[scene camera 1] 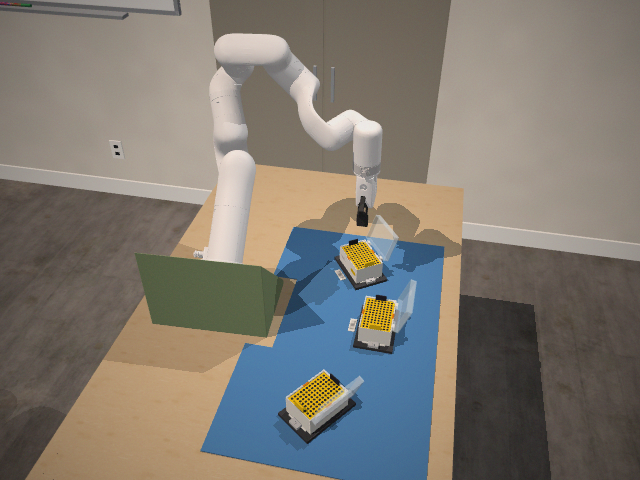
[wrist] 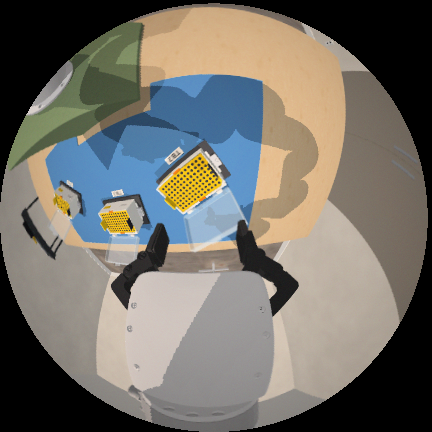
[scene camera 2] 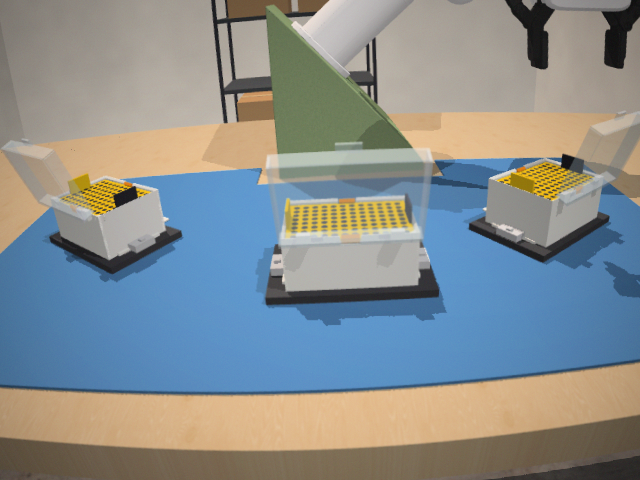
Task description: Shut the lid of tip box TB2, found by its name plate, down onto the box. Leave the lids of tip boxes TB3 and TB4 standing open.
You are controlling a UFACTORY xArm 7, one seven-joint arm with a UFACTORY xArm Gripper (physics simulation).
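Places are measured from the arm's base along level axes (x right, y ahead, z up), in centimetres.
Pixels of known places: gripper, fingertip midpoint: [scene camera 1: 364, 215] [wrist: 200, 230] [scene camera 2: 577, 67]; arm's base, link origin: [scene camera 1: 223, 266] [scene camera 2: 318, 51].
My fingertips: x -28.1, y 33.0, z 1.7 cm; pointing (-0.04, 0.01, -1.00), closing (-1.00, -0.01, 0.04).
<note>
Ahead of a thing's pixels: the offset from my fingertips to its top centre. "pt": to the spot under its first point. Level surfaces: height alone.
The tip box @(dx +2.2, dy -0.1, dz -11.3 cm) [scene camera 1: 360, 264] [scene camera 2: 516, 214] [wrist: 192, 182] nearest the gripper has a name plate @(pt dx +6.0, dy -5.8, dz -18.5 cm) [scene camera 1: 339, 274] [wrist: 174, 155] that seems to read TB2. Its clear lid @(pt dx -1.9, dy +5.9, dz -8.8 cm) [scene camera 1: 383, 238] [scene camera 2: 610, 145] [wrist: 212, 229] stands open, tilted back. The middle box @(dx +25.6, dy +8.3, dz -11.3 cm) [scene camera 1: 376, 322] [scene camera 2: 351, 266] [wrist: 119, 221] and the far box @(dx +54.4, dy -1.9, dz -11.3 cm) [scene camera 1: 316, 400] [scene camera 2: 108, 227] [wrist: 65, 200] also have open lids. Their plates are too small to tell TB3 from TB4. My gripper [scene camera 1: 362, 223] [scene camera 2: 576, 67] [wrist: 200, 230] is open and empty, above and behind the TB2 box, clear of its lid.
A blue mat @(dz -18.7 cm) [scene camera 1: 320, 356] [scene camera 2: 217, 341] [wrist: 237, 100] lies under the boxes on the wooden table @(dz -19.0 cm) [scene camera 1: 118, 403]. A green wedge-shaped mount [scene camera 1: 206, 297] [scene camera 2: 310, 113] [wrist: 122, 75] carries the arm on the left in scene camera 1. Each box sits on a dark base.
</note>
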